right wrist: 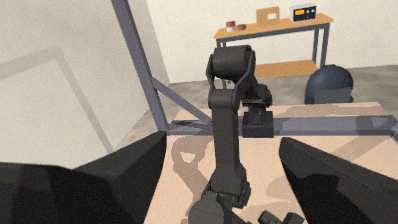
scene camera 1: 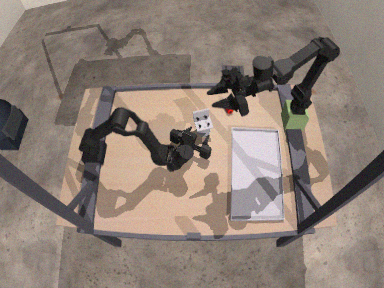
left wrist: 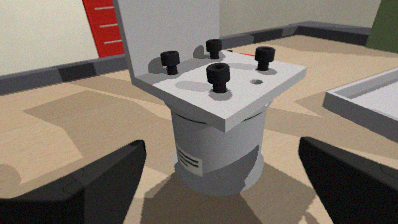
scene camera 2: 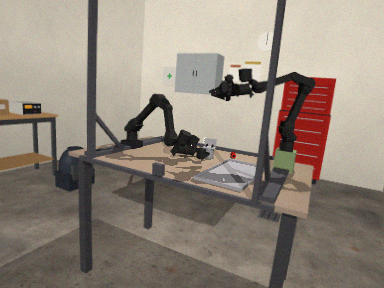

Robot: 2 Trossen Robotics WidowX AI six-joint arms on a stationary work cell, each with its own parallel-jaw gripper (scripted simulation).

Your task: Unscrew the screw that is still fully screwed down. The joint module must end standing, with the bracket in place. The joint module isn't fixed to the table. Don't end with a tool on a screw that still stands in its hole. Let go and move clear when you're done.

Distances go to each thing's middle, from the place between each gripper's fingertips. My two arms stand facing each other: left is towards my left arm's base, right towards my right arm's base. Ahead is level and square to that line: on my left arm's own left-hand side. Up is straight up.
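Distances from my left hand: joint module (left wrist: 207, 160), 10 mm below, 40 mm to the right of and 40 mm ahead of the hand; l-shaped bracket (left wrist: 144, 37), 30 mm above, 50 mm ahead, 40 mm to the right; shallow grey tray (scene camera 1: 257, 179), 30 mm below, 220 mm to the right, 200 mm behind.
Distances from my right hand: joint module, 350 mm below, 120 mm ahead, 30 mm to the left; l-shaped bracket, 310 mm below, 120 mm ahead, 30 mm to the left; shallow grey tray, 380 mm below, 150 mm to the right, 130 mm behind.
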